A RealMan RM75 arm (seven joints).
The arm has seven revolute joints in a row. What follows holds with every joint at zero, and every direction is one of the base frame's. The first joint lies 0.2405 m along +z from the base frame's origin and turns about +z. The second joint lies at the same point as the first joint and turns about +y. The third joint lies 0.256 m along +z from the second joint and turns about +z. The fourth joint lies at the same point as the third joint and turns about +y. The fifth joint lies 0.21 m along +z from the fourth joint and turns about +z. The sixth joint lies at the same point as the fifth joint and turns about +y. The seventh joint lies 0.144 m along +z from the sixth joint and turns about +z. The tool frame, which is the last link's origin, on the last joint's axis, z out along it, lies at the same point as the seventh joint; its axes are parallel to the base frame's.
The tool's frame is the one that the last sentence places.
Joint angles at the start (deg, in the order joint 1, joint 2, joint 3, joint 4, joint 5, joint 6, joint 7): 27.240, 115.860, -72.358, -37.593, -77.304, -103.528, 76.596
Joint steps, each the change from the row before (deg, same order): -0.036, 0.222, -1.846, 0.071, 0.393, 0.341, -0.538; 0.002, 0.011, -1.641, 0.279, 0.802, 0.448, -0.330; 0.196, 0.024, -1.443, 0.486, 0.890, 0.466, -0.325; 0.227, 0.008, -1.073, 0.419, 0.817, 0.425, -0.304; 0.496, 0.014, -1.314, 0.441, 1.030, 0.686, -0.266; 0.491, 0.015, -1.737, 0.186, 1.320, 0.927, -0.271; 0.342, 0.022, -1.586, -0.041, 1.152, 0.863, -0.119; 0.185, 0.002, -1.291, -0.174, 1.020, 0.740, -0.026; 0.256, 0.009, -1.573, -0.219, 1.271, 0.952, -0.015; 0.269, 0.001, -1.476, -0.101, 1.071, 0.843, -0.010; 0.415, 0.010, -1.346, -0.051, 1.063, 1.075, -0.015; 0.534, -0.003, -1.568, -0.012, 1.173, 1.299, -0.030
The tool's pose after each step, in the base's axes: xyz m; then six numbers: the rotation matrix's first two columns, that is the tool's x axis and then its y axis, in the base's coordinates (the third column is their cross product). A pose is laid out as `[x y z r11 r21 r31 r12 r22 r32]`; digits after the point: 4 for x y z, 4 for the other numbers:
[0.1885 0.2827 -0.0108 0.6647 -0.2206 -0.7138 -0.1122 -0.9741 0.1965]
[0.1877 0.2809 -0.0147 0.6673 -0.2250 -0.7099 -0.1084 -0.9725 0.2063]
[0.1865 0.2799 -0.0183 0.6676 -0.2296 -0.7082 -0.1062 -0.9709 0.2147]
[0.1852 0.2798 -0.0208 0.6668 -0.2316 -0.7084 -0.1046 -0.9702 0.2187]
[0.1825 0.2807 -0.0239 0.6670 -0.2322 -0.7080 -0.1016 -0.9697 0.2224]
[0.1789 0.2817 -0.0276 0.6684 -0.2303 -0.7072 -0.0959 -0.9696 0.2251]
[0.1756 0.2823 -0.0308 0.6703 -0.2289 -0.7059 -0.0912 -0.9694 0.2278]
[0.1730 0.2828 -0.0330 0.6710 -0.2279 -0.7056 -0.0884 -0.9694 0.2290]
[0.1695 0.2835 -0.0358 0.6716 -0.2268 -0.7054 -0.0855 -0.9694 0.2303]
[0.1667 0.2838 -0.0387 0.6734 -0.2275 -0.7034 -0.0833 -0.9688 0.2335]
[0.1635 0.2852 -0.0417 0.6756 -0.2267 -0.7016 -0.0832 -0.9689 0.2330]
[0.1599 0.2869 -0.0452 0.6795 -0.2259 -0.6981 -0.0836 -0.9691 0.2323]

